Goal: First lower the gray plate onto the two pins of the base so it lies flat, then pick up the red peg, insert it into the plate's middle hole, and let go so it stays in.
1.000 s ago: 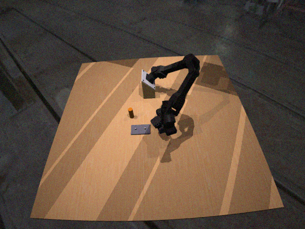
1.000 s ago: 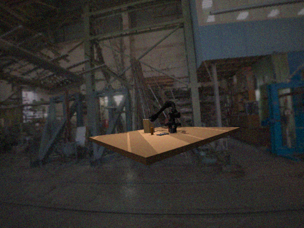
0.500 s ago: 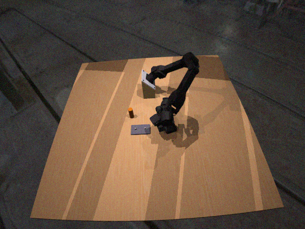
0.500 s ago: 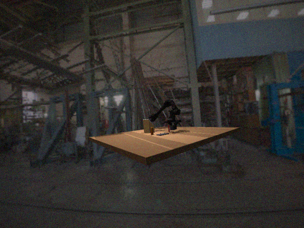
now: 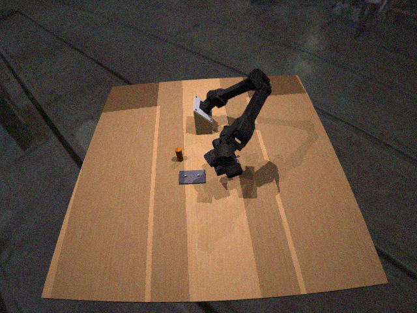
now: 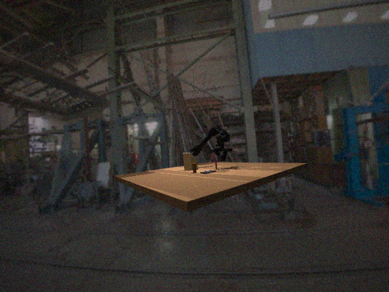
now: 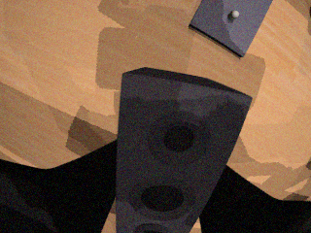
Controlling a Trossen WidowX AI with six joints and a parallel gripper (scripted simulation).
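The base is 16 cm to the right of my gripper tip and 8 cm below it. The rest, counted from my gripper tip: red peg: 12 cm behind, 3 cm to the left, 5 cm below; gray plate: 3 cm above.
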